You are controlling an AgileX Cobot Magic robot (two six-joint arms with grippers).
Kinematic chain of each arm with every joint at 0, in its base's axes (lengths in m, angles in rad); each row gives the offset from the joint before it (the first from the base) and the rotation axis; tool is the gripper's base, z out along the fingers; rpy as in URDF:
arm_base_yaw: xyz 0 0 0.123 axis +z
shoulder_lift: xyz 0 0 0 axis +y
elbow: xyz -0.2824 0 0.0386 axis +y
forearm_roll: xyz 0.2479 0 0.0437 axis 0.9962 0 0.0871
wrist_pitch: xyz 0 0 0 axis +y
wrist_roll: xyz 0.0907 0 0.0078 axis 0.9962 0 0.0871
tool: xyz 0 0 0 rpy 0 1.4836 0
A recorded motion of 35 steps. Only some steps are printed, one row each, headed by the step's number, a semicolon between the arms.
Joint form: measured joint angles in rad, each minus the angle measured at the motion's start. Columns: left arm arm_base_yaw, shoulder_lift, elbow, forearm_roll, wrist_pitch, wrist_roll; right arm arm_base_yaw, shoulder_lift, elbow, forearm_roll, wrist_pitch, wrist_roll.
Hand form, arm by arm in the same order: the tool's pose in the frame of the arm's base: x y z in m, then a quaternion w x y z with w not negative. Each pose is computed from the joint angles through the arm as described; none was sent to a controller.
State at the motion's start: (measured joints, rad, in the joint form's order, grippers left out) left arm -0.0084 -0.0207 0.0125 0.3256 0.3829 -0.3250; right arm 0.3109 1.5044 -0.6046 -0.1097 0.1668 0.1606
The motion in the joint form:
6: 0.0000 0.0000 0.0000 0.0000 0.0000 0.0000; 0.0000 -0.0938 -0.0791 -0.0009 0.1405 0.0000
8: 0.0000 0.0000 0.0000 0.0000 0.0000 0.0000; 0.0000 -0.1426 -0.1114 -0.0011 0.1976 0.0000
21: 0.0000 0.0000 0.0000 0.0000 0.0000 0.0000; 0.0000 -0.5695 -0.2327 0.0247 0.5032 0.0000
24: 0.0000 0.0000 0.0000 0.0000 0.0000 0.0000; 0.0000 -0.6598 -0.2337 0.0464 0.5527 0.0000
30: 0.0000 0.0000 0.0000 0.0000 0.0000 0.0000; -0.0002 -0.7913 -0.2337 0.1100 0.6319 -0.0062
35: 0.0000 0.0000 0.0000 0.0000 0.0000 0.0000; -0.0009 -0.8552 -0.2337 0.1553 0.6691 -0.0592
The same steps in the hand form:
6: 0.0516 0.0105 0.1773 0.60539 -0.04147 0.79391 0.03858; 0.2490 0.0768 0.2020 0.30541 -0.11623 0.94424 0.04037
8: 0.0516 0.0105 0.1773 0.60539 -0.04147 0.79391 0.03858; 0.2471 0.0756 0.2205 0.31720 -0.11371 0.94067 0.04002
21: 0.0516 0.0105 0.1773 0.60539 -0.04147 0.79391 0.03858; 0.1776 0.0520 0.3353 0.42726 -0.08634 0.89776 0.06340
24: 0.0516 0.0105 0.1773 0.60539 -0.04147 0.79391 0.03858; 0.1559 0.0461 0.3477 0.44360 -0.07889 0.88947 0.07640
30: 0.0516 0.0105 0.1773 0.60539 -0.04147 0.79391 0.03858; 0.1218 0.0391 0.3608 0.45985 -0.06876 0.87859 0.10906
35: 0.0516 0.0105 0.1773 0.60539 -0.04147 0.79391 0.03858; 0.1045 0.0367 0.3656 0.46946 -0.08591 0.87044 0.12063

